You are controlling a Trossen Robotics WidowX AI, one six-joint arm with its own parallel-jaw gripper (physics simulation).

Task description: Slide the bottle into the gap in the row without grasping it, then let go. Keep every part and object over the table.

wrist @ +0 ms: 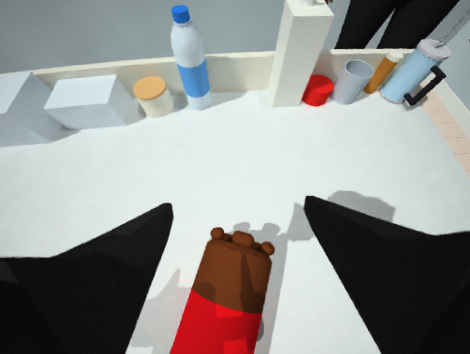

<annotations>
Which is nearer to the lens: the cream jar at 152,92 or the blue-capped bottle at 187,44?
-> The blue-capped bottle.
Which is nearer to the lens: the grey cup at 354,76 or the blue-capped bottle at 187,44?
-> The blue-capped bottle.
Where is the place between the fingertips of my gripper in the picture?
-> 239,206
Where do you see a pale box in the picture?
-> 95,102
</annotations>
